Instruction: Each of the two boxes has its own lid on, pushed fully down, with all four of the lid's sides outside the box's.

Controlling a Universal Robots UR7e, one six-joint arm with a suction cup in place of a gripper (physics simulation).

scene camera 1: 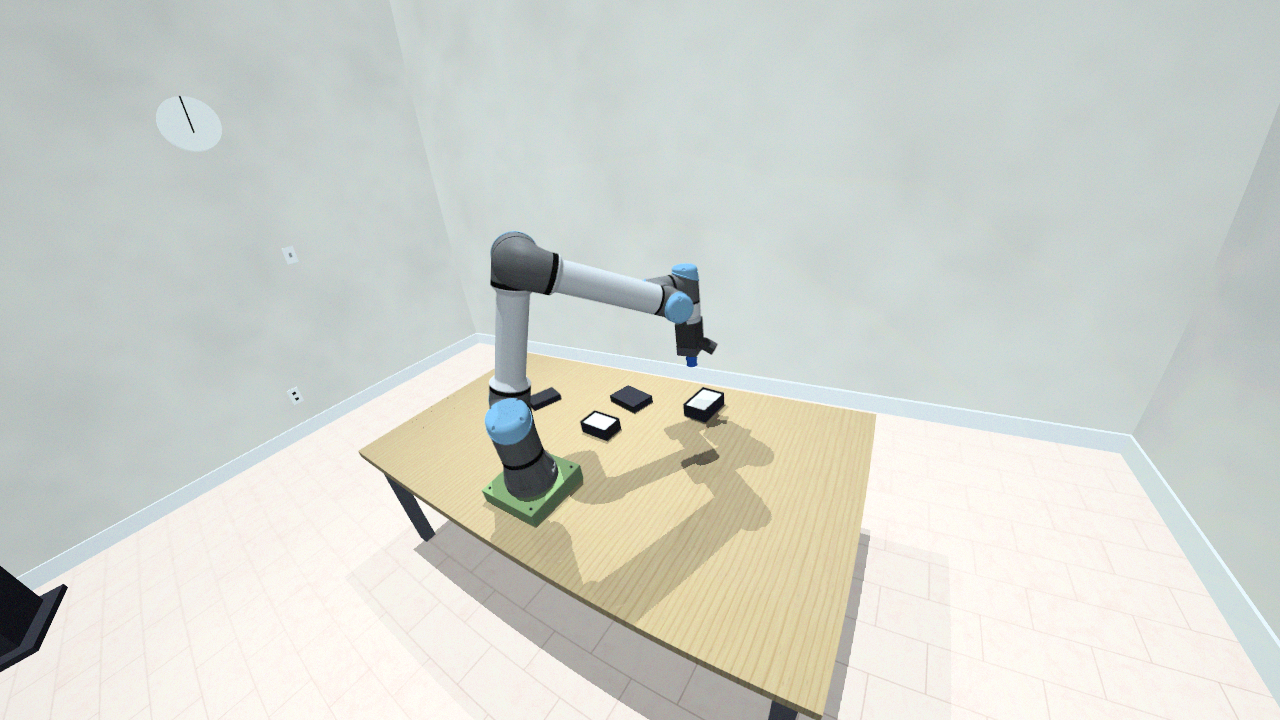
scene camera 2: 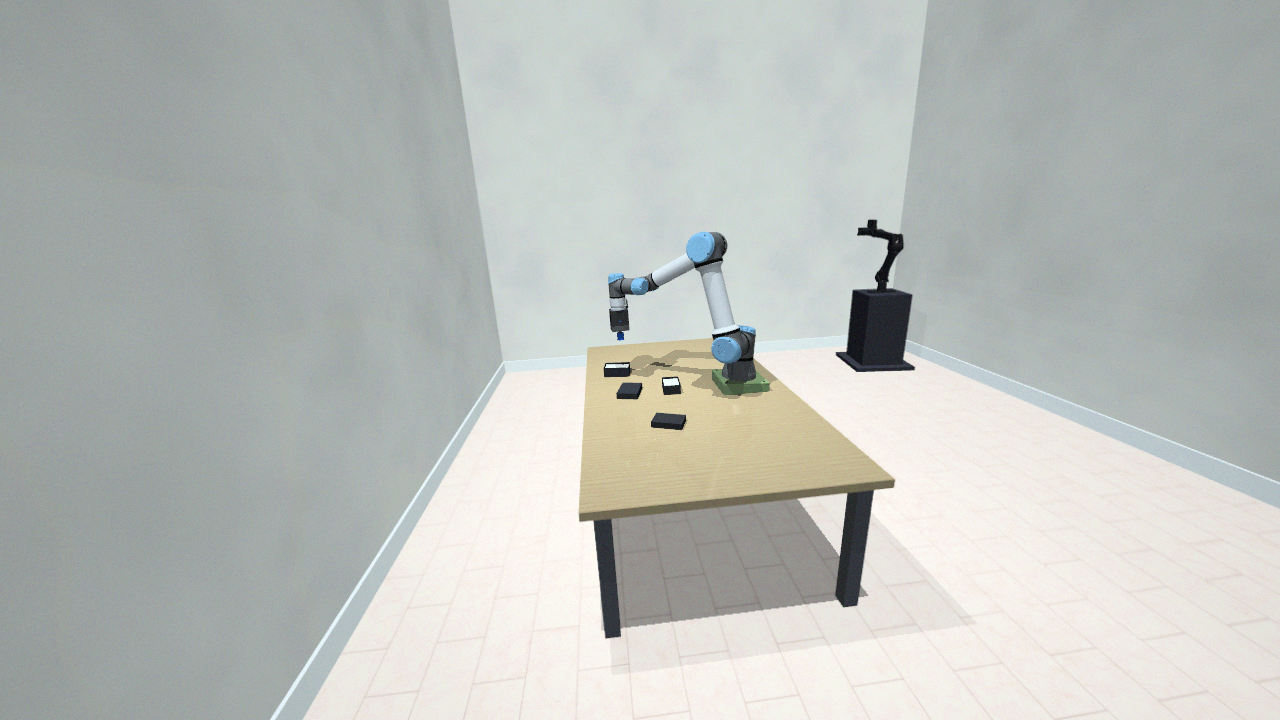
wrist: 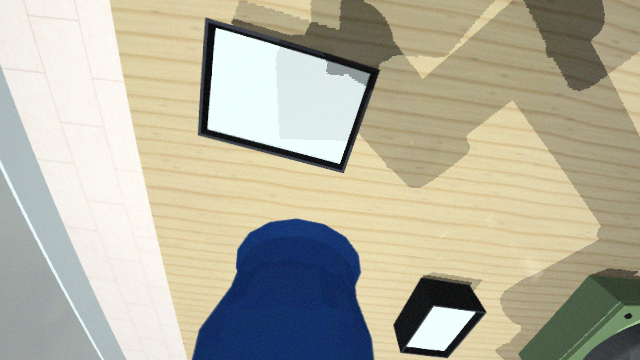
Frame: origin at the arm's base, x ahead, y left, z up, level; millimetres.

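Seen in the pictures: hand, its tool point: [scene camera 1: 691, 364] [scene camera 2: 620, 339] [wrist: 297, 271]; arm's base, origin of its link: [scene camera 1: 532, 477] [scene camera 2: 738, 375] [wrist: 630, 348].
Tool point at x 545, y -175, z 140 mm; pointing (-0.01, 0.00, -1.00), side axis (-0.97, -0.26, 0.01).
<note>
Offsets run from my tool point to a thing's top centre. Level surfaces: height alone.
The larger black box {30 mm ahead, 17 mm right, 138 mm down} [scene camera 1: 704, 402] [scene camera 2: 616, 368] [wrist: 285, 95] is open at the top, with a white surface inside its rim. The smaller black box {239 mm back, 216 mm left, 143 mm down} [scene camera 1: 600, 424] [scene camera 2: 671, 385] [wrist: 442, 327] is also uncovered and white inside. One dark flat lid {53 mm back, 245 mm left, 159 mm down} [scene camera 1: 631, 398] [scene camera 2: 629, 390] lies on the table between and behind the boxes in scene camera 1. The other dark lid {225 mm back, 557 mm left, 162 mm down} [scene camera 1: 545, 397] [scene camera 2: 668, 420] lies apart, partly hidden by the arm in scene camera 1. My blue suction cup [scene camera 1: 691, 361] [scene camera 2: 620, 336] [wrist: 298, 240] hangs above the table near the larger box, with nothing on it.
The boxes and lids stand on a wooden table {186 mm down} [scene camera 1: 760, 573] [scene camera 2: 716, 465]. The arm's green base plate [scene camera 1: 537, 512] [scene camera 2: 759, 388] [wrist: 565, 320] is near the smaller box. A black pedestal [scene camera 2: 878, 326] with a small black arm stands on the floor away from the table.
</note>
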